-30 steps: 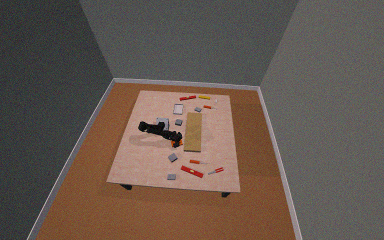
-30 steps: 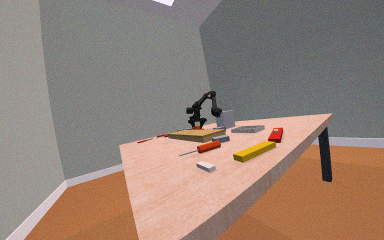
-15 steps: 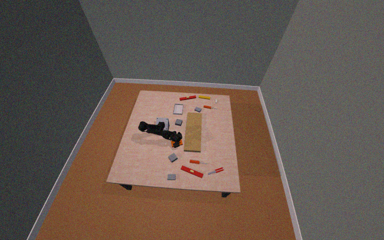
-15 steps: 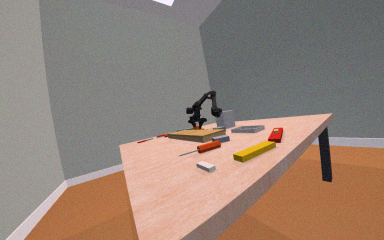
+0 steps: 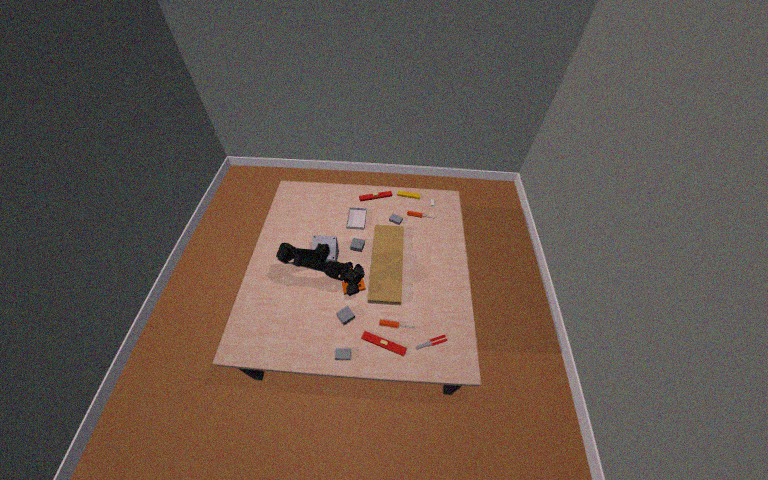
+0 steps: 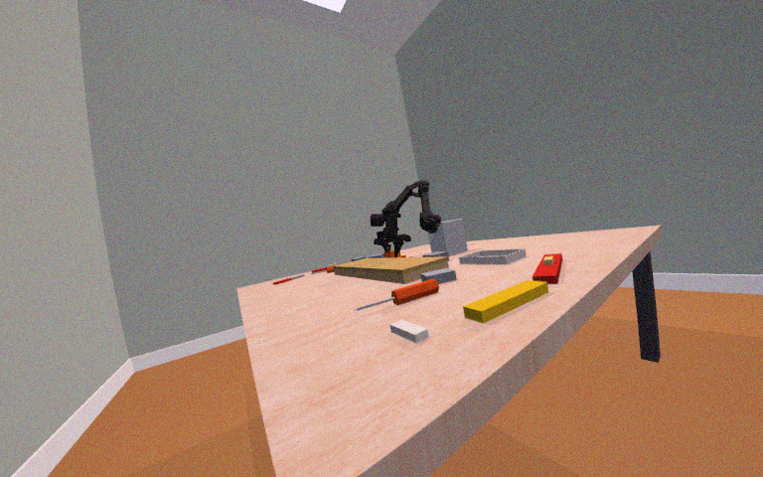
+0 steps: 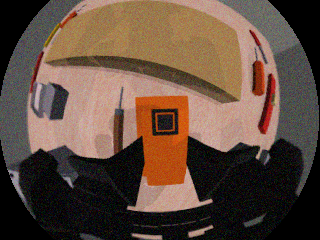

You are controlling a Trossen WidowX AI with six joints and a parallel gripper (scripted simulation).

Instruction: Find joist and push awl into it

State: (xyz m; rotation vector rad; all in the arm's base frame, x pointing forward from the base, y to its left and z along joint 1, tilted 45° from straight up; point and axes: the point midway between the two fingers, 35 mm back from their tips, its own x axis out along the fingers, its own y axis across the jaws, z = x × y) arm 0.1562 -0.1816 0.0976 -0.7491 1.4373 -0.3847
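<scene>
Now: gripper tip 10 mm short of the awl, 70 mm to the right of it and 20 mm above it. From my gripper tip the other things lie so: grey tray (20 mm ahead, 490 mm to the left, 10 mm below); square indicator (20 mm ahead, 30 mm above); stud finder (10 mm ahead, 20 mm above).
</scene>
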